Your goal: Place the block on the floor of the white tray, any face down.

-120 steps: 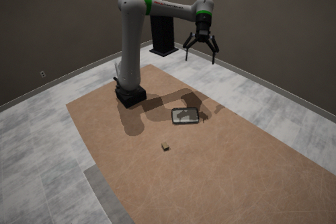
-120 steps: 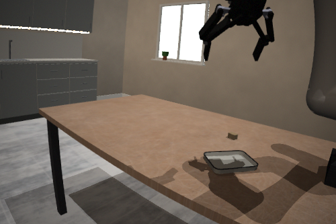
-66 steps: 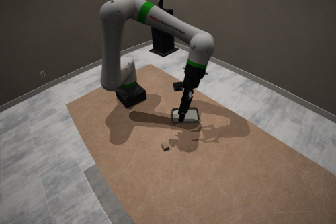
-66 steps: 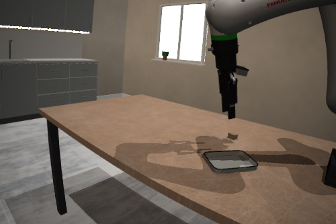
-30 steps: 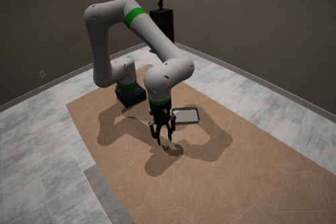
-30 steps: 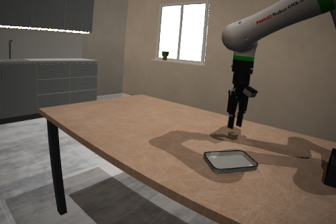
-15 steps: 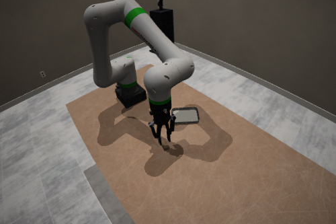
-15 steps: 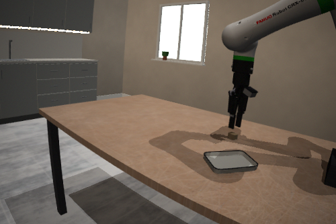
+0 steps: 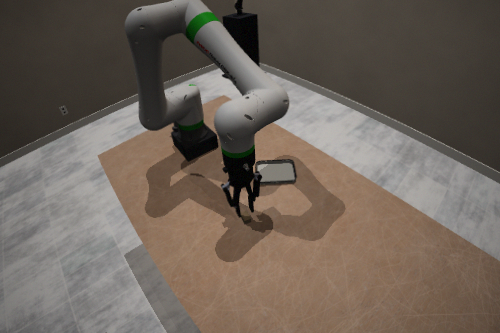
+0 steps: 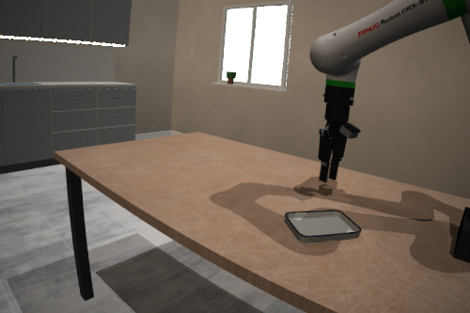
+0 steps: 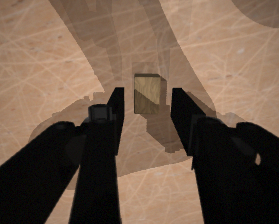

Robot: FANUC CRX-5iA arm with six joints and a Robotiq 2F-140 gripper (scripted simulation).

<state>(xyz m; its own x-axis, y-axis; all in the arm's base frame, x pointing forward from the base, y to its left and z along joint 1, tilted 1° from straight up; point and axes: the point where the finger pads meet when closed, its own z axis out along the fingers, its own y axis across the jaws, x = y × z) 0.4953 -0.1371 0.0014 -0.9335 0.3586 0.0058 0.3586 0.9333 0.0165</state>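
Right now the wooden block is 7 cm below my hand. Round my hand: white tray 7 cm behind, 25 cm to the left, 7 cm below.
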